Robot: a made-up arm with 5 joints.
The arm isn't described. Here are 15 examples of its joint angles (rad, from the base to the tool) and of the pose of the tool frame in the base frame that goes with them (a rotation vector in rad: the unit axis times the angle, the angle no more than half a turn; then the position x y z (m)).
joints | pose
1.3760 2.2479 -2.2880 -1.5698 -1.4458 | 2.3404 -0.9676 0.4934 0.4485 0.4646 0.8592
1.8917 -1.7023 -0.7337 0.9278 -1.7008 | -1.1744 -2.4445 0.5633 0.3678 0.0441 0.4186
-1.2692 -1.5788 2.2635 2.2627 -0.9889 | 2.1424 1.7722 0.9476 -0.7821 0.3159 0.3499
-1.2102 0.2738 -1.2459 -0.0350 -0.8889 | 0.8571 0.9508 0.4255 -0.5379 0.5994 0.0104
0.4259 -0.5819 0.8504 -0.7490 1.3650 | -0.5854 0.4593 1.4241 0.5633 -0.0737 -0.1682
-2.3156 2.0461 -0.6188 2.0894 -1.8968 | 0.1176 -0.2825 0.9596 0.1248 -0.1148 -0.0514
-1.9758 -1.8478 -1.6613 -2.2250 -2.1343 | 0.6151 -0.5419 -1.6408 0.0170 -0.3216 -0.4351
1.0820 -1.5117 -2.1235 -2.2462 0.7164 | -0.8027 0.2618 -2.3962 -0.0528 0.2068 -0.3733
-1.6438 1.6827 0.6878 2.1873 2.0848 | 0.5173 0.6230 2.9571 -0.5596 -0.3938 0.0022
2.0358 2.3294 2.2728 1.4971 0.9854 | 0.4491 0.9316 2.7634 0.3369 -0.1938 -0.1177
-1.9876 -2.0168 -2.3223 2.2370 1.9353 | -2.8120 -1.1278 0.7253 -0.1057 -0.1265 0.4222
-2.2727 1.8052 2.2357 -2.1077 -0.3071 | -0.3993 2.6958 0.1724 -0.5331 -0.6673 0.8169
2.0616 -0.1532 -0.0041 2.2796 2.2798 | 2.0087 -1.3771 0.1027 0.3254 -0.1414 0.7182
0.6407 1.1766 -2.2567 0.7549 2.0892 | -0.0491 1.4745 -2.3584 0.1706 0.6704 0.2248
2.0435 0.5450 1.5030 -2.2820 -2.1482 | -1.0217 -1.8871 -0.9142 0.4173 -0.7081 0.8319
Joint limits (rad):
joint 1: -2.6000..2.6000
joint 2: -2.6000..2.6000
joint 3: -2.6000..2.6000
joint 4: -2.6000..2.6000
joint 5: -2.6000..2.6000
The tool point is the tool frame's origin. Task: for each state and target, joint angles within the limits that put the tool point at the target. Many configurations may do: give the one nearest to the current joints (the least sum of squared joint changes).
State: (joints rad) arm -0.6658 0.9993 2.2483 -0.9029 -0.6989
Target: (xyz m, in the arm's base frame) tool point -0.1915 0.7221 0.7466
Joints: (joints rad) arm -1.1963 0.2508 2.2967 -1.0245 -0.6122
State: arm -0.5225 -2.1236 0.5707 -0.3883 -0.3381
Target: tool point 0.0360 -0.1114 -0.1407
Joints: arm -0.8214 -1.9428 0.9826 -0.0720 -0.5244
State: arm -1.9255 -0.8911 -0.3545 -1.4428 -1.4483
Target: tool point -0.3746 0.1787 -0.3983
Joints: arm -2.1839 -0.8238 -0.2828 -1.1226 -1.5096
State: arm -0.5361 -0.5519 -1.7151 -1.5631 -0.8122
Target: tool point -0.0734 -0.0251 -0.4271
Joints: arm -0.5966 -1.3137 -1.7985 -2.3003 -0.6852
